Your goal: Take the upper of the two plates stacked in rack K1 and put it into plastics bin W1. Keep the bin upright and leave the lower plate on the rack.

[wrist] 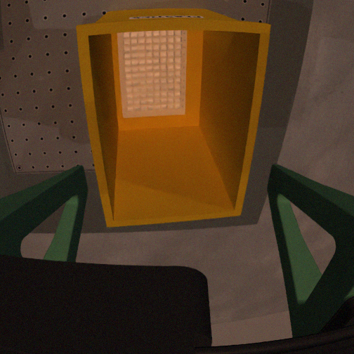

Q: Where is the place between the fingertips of my gripper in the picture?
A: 177, 176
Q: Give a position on a plastics bin W1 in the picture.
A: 181, 167
